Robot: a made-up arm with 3 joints. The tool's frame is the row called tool.
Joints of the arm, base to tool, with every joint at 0 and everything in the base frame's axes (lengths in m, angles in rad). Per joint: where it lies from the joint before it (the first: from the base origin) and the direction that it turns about. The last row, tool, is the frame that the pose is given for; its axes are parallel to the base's.
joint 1: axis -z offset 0 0 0.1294
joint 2: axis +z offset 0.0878 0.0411 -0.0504
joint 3: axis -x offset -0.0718 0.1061 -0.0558
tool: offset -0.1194 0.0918 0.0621
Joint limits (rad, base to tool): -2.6..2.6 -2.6..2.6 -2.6..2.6
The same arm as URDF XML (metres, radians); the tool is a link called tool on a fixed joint. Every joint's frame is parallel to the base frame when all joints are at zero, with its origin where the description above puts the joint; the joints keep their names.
<robot name="arm">
<joint name="joint 1" type="revolute"><parent link="base_link"/><child link="link1"/><origin xyz="0.0000 0.0000 0.1294"/><axis xyz="0 0 -1"/><limit lower="-2.6000" upper="2.6000"/></joint>
<joint name="joint 2" type="revolute"><parent link="link1"/><child link="link2"/><origin xyz="0.0878 0.0411 -0.0504"/><axis xyz="0 0 1"/><limit lower="-2.6000" upper="2.6000"/></joint>
<joint name="joint 3" type="revolute"><parent link="link2"/><child link="link3"/><origin xyz="-0.0718 0.1061 -0.0558"/><axis xyz="-1 0 0"/><limit lower="-2.6000" upper="2.6000"/></joint>
<joint name="tool_joint" type="fixed"><parent link="link3"/><child link="tool"/><origin xyz="-0.1194 0.0918 0.0621"/></joint>
<link name="base_link"/>
<link name="link1"/>
<link name="link2"/>
<link name="link3"/>
<link name="tool"/>
</robot>

